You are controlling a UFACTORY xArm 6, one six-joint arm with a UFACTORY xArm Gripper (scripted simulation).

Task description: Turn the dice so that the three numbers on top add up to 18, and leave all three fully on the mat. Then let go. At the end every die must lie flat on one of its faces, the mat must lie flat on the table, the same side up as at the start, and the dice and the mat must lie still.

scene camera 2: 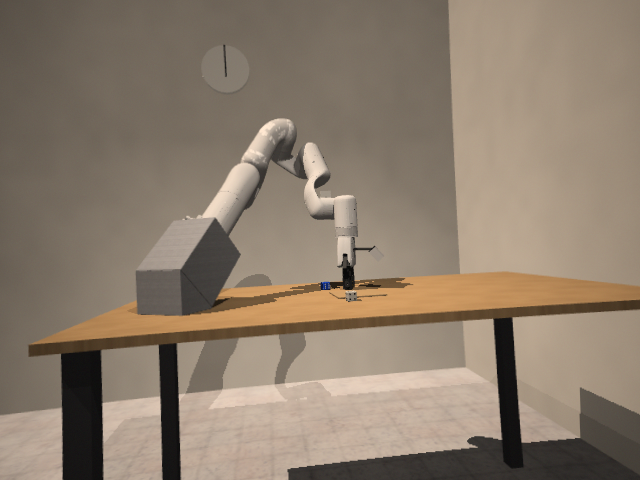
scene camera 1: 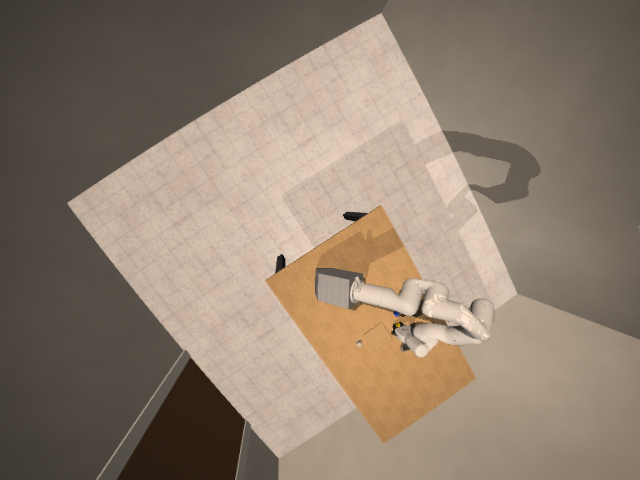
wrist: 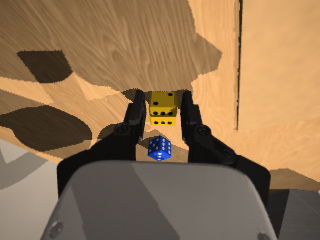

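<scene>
A yellow die and a tan mat appear in the pictures together with the gripper, and the wrist view shows the gripper too.
</scene>
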